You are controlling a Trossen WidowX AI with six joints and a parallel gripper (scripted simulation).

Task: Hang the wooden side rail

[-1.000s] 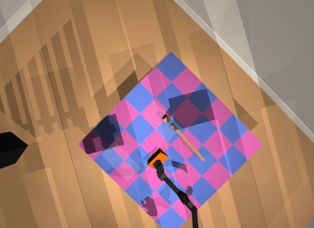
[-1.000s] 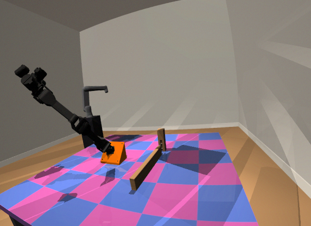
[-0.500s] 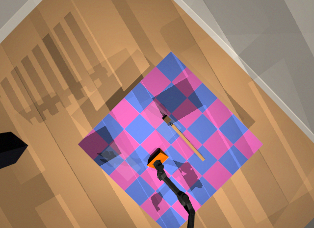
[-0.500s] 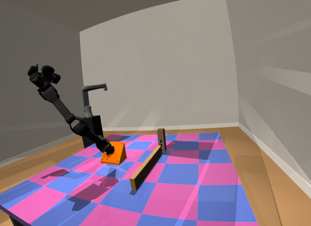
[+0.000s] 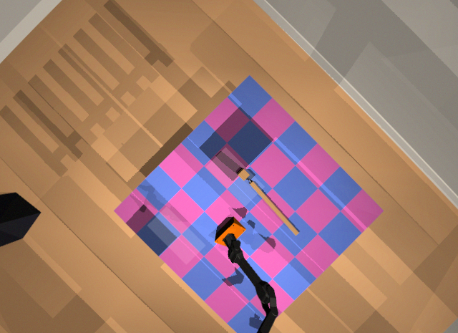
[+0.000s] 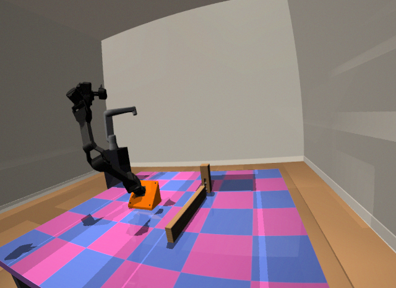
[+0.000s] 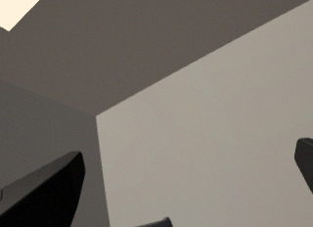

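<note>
Right now my gripper tip is 56 cm short of the headboard post, 21 cm to the right of it and 65 cm above it.
</note>
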